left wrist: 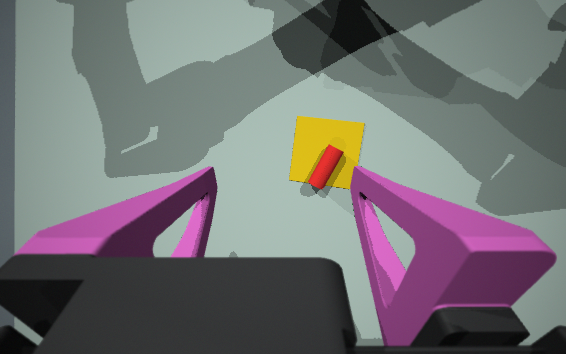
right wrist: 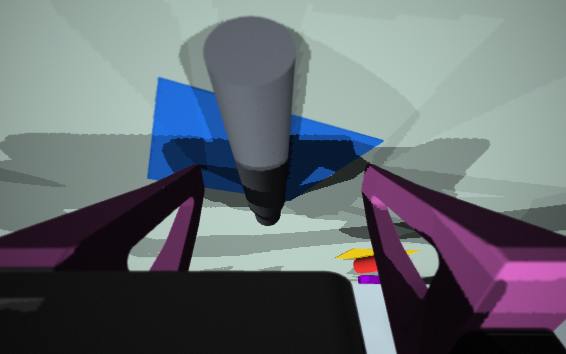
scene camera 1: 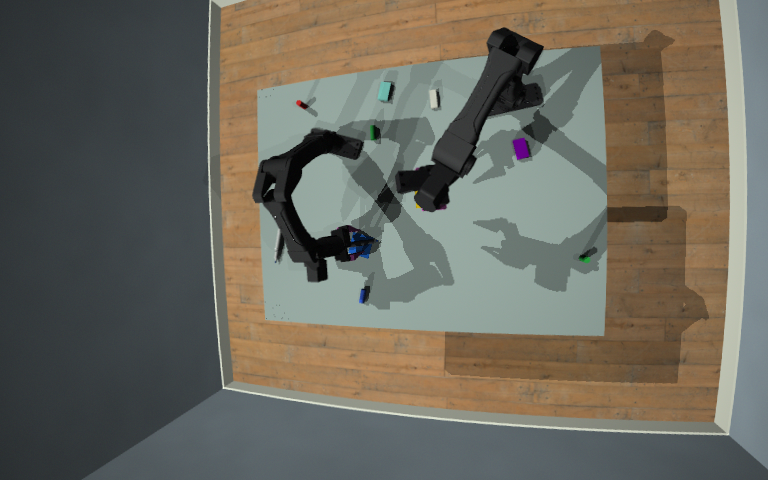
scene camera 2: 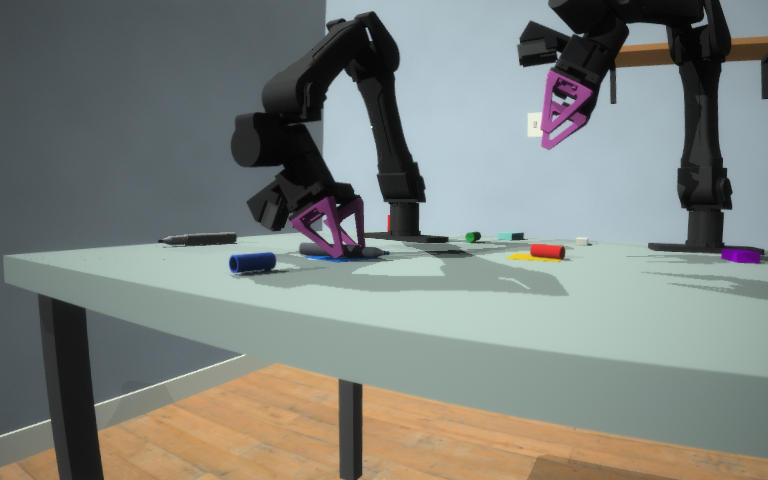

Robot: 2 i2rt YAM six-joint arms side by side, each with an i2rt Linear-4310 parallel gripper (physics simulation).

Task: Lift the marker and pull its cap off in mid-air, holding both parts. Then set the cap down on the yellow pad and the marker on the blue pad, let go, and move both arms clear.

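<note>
The grey marker, uncapped, lies on the blue pad. My right gripper is open low over the pad, one finger on each side of the marker and apart from it in the right wrist view. The red cap lies on its side on the yellow pad, one end at the pad's edge. My left gripper is open and empty, high above the table near the yellow pad. In scene camera 1 the left arm hides the cap.
A second dark marker lies at the table's left. A blue cylinder is near the blue pad. A green cylinder, teal block, white block, red cylinder and purple block stand farther off.
</note>
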